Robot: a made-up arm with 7 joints. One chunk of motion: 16 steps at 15 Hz.
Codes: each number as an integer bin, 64 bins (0 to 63) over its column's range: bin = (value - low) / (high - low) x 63, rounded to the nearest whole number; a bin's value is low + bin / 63 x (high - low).
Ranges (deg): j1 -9..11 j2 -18..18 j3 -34..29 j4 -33..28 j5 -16..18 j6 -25..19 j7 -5..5
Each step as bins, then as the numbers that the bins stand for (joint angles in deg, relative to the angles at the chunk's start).
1 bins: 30 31 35 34 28 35 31
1 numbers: 0.52 -0.29 1.00 -0.08 -0.89 -0.56 -0.08
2 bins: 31 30 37 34 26 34 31
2 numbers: 0.84 -0.86 3.00 -0.08 -1.97 -1.25 -0.08
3 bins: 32 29 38 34 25 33 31
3 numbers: 1.16 -1.43 4.00 -0.08 -2.51 -1.95 -0.08
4 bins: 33 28 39 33 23 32 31
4 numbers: 1.48 -2.00 5.00 -1.05 -3.59 -2.65 -0.08
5 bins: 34 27 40 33 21 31 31
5 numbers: 1.79 -2.57 6.00 -1.05 -4.67 -3.35 -0.08
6 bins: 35 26 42 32 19 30 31
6 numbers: 2.11 -3.14 8.00 -2.02 -5.75 -4.05 -0.08
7 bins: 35 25 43 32 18 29 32
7 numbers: 2.11 -3.71 9.00 -2.02 -6.29 -4.75 0.08
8 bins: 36 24 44 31 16 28 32
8 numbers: 2.43 -4.29 10.00 -2.98 -7.37 -5.44 0.08
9 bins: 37 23 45 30 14 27 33
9 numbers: 2.75 -4.86 11.00 -3.95 -8.44 -6.14 0.24
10 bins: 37 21 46 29 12 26 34
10 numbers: 2.75 -6.00 12.00 -4.92 -9.52 -6.84 0.40
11 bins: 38 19 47 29 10 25 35
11 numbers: 3.06 -7.14 13.00 -4.92 -10.60 -7.54 0.56
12 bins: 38 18 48 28 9 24 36
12 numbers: 3.06 -7.71 14.00 -5.89 -11.14 -8.24 0.71
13 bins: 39 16 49 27 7 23 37
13 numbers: 3.38 -8.86 15.00 -6.86 -12.22 -8.94 0.87
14 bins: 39 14 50 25 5 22 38
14 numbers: 3.38 -10.00 16.00 -8.79 -13.30 -9.63 1.03
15 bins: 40 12 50 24 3 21 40
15 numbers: 3.70 -11.14 16.00 -9.76 -14.38 -10.33 1.35
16 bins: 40 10 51 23 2 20 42
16 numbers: 3.70 -12.29 17.00 -10.73 -14.92 -11.03 1.67
